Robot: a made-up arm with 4 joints.
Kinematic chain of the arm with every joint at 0, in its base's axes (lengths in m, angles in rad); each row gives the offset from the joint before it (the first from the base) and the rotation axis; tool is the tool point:
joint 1: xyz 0 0 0.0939 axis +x
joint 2: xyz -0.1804 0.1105 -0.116 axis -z
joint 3: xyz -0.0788 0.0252 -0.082 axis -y
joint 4: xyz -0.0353 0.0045 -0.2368 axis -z
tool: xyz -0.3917 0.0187 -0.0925
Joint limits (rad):
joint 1: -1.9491..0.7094
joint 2: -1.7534..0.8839
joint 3: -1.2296..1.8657
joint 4: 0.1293..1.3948
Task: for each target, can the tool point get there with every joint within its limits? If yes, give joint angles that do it. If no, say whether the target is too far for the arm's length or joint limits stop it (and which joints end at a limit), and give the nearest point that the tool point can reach.
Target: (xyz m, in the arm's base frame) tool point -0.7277 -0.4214 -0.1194
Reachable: yes | joints -1.4980 -0.5457 -0.2931 0.8875
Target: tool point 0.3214 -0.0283 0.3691
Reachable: no: joint limits stop it (at a limit: joint 1, joint 2, joint 3) | nearest point 0.2887 -0.3605 0.1385 | short by 0.406 m
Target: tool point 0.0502 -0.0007 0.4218
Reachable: no: joint limits stop it (at a limit: joint 2, joint 3, joint 4) | nearest point -0.1812 -0.0009 0.5317 | short by 0.256 m
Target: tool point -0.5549 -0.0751 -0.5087
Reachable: yes | joints -0.2606 -1.4456 0.6276 0.9936
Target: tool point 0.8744 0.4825 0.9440
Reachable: no: too far | nearest point 0.2110 0.4316 0.2219 | short by 0.982 m
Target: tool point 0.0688 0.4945 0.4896
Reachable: no: joint limits stop it (at a limit: joint 1, joint 3, joint 4) | nearest point 0.0320 0.5416 0.3163 | short by 0.183 m
